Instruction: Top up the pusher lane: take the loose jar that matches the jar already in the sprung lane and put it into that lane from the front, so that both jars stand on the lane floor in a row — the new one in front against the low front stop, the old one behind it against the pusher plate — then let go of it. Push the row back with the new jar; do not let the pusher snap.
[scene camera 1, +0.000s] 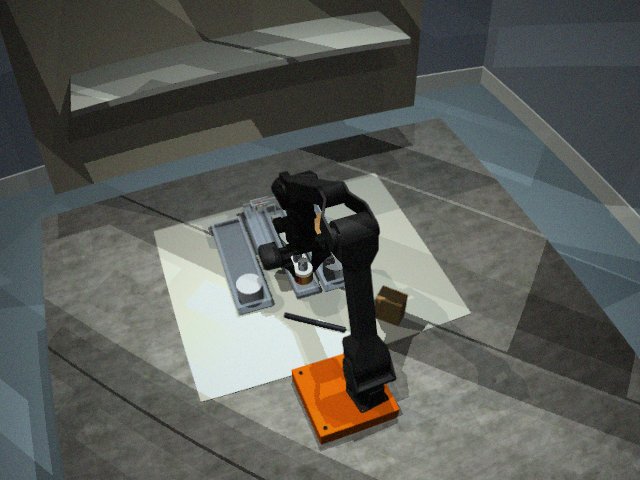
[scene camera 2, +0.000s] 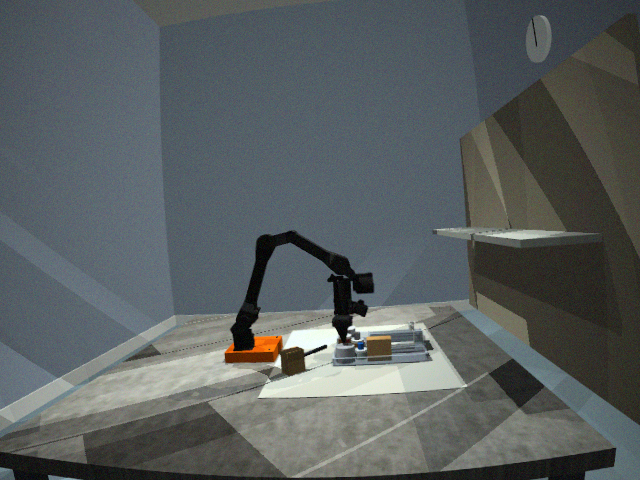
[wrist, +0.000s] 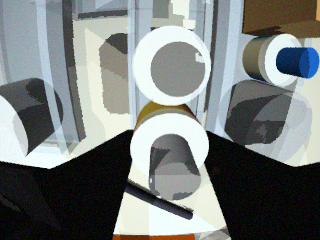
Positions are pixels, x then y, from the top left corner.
gripper: scene camera 1 303, 273; scene camera 2 344, 340; wrist 167, 136
